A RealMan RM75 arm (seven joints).
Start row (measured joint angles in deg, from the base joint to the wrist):
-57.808 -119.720 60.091 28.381 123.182 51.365 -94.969
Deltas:
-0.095 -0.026 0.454 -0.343 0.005 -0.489 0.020
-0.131 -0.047 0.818 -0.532 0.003 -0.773 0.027
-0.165 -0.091 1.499 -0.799 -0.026 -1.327 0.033
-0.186 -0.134 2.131 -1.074 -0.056 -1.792 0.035
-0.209 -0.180 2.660 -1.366 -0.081 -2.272 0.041
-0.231 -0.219 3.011 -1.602 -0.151 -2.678 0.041
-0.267 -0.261 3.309 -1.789 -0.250 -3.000 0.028
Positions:
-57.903 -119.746 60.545 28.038 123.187 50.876 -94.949
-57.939 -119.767 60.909 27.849 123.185 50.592 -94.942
-57.973 -119.811 61.590 27.582 123.156 50.038 -94.936
-57.994 -119.854 62.222 27.307 123.126 49.573 -94.934
-58.017 -119.900 62.751 27.015 123.101 49.093 -94.928
-58.039 -119.939 63.102 26.779 123.031 48.687 -94.928
-58.075 -119.981 63.400 26.592 122.932 48.365 -94.941

